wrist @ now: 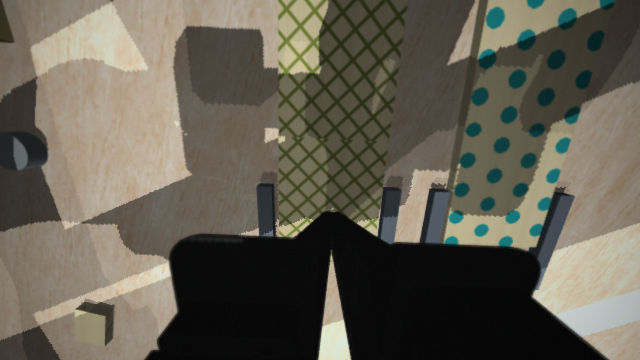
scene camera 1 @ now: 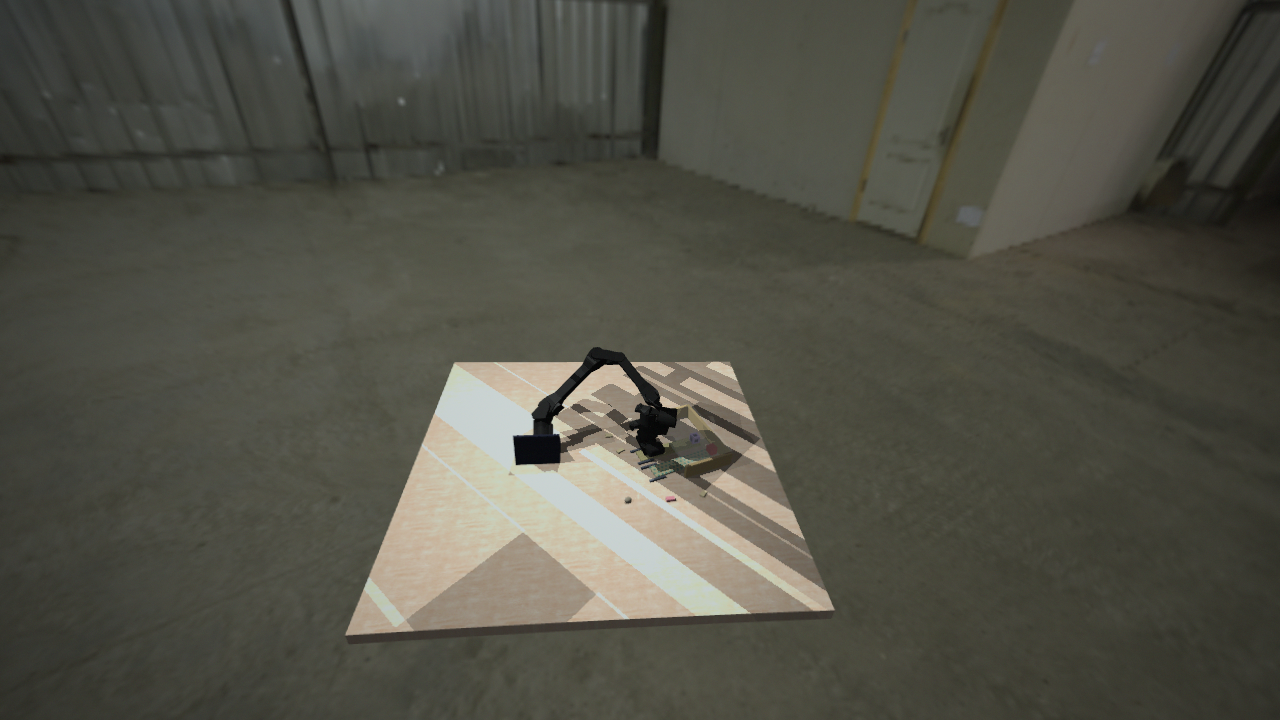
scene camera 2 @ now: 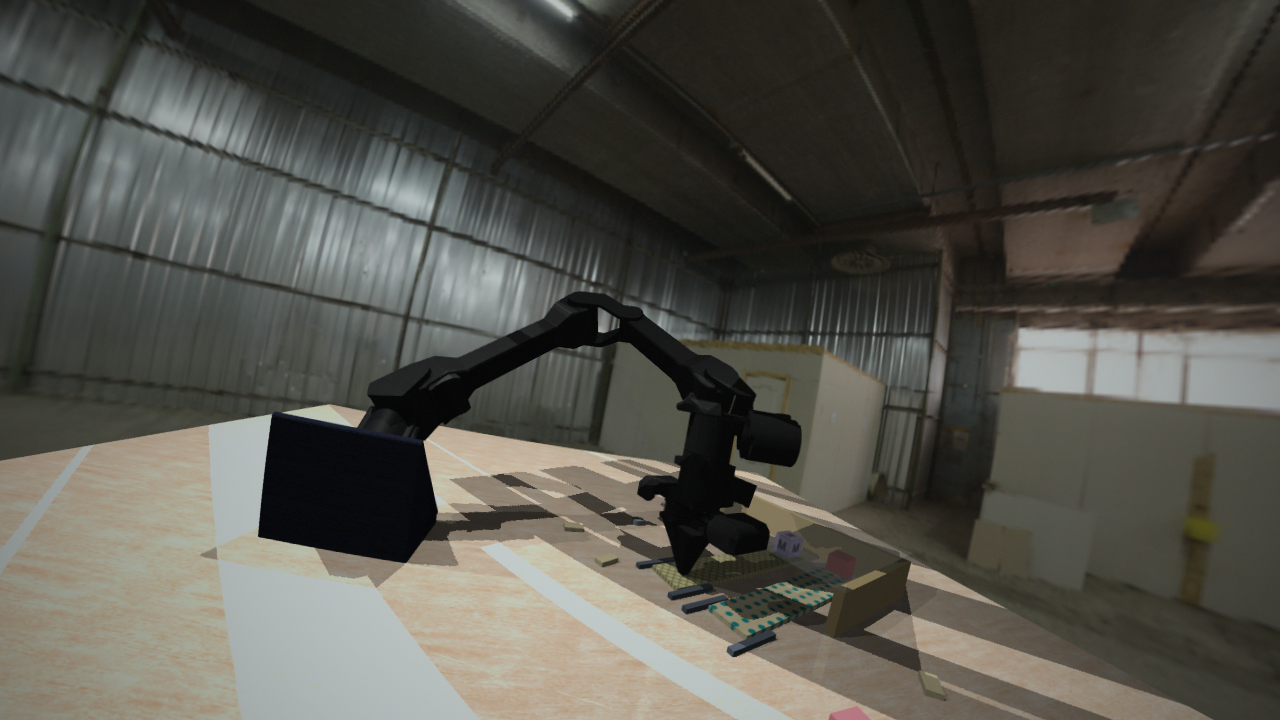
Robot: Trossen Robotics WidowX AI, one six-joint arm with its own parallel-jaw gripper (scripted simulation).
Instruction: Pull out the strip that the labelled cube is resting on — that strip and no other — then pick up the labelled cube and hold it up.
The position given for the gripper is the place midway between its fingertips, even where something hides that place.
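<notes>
The gripper (scene camera 1: 645, 454) is visible from scene camera 2 as well (scene camera 2: 682, 573), and the wrist view shows the gripper (wrist: 330, 219) too.
</notes>
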